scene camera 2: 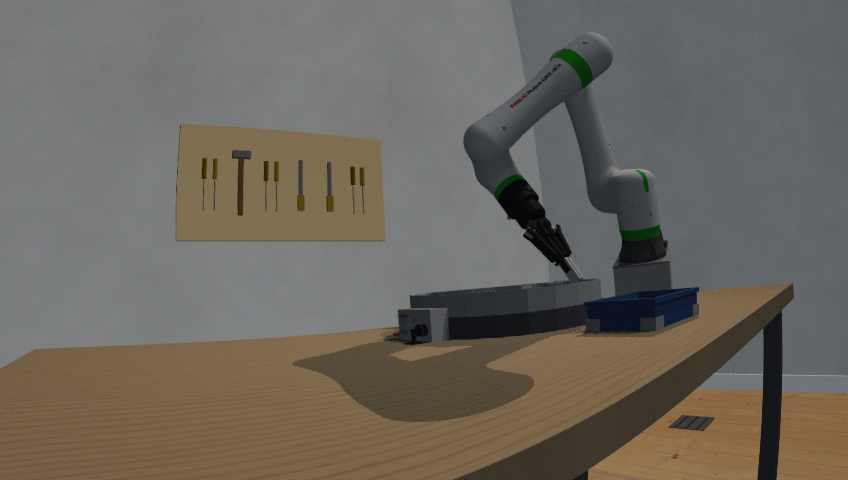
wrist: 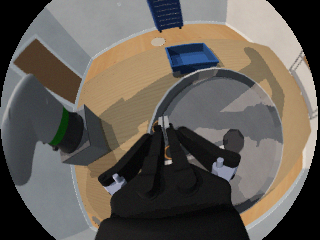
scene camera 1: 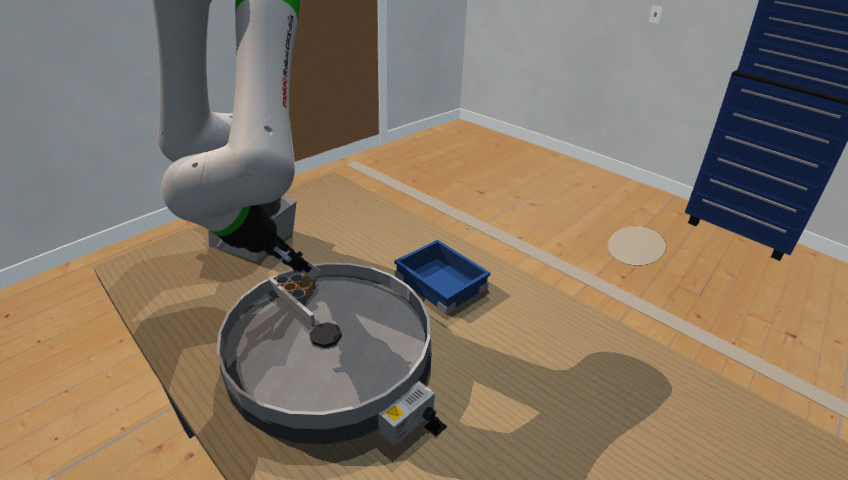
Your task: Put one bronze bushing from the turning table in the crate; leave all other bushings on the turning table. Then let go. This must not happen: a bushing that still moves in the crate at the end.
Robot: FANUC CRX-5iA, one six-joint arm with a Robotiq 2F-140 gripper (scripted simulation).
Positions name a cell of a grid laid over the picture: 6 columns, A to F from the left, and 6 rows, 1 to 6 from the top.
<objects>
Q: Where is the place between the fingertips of the gripper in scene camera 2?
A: At E4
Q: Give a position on a grey turning table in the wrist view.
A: E3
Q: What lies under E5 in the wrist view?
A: The gripper.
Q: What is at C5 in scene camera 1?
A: A grey turning table.
</objects>
